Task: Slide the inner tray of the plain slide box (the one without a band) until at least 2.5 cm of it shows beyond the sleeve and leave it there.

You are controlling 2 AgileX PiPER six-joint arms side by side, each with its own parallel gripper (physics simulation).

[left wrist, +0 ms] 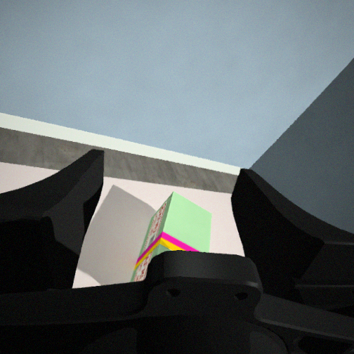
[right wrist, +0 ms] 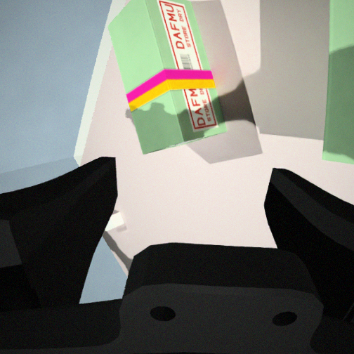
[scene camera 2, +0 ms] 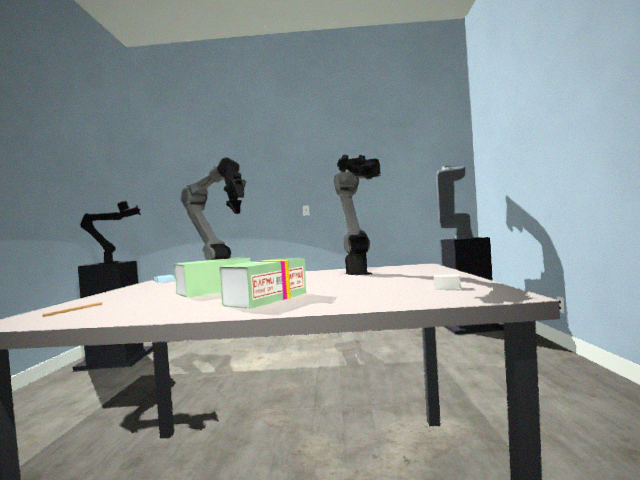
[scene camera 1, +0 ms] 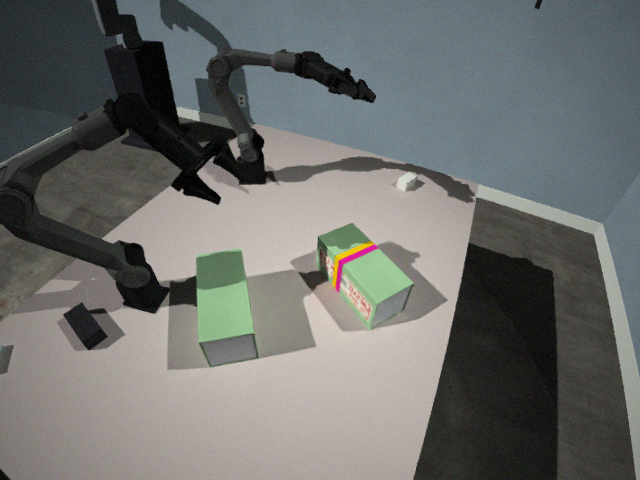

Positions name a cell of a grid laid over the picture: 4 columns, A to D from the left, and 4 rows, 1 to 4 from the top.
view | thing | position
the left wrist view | left gripper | B2
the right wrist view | right gripper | C3
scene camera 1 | left gripper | C1
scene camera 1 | right gripper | B2
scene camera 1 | dark block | A3
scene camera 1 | inner tray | B3
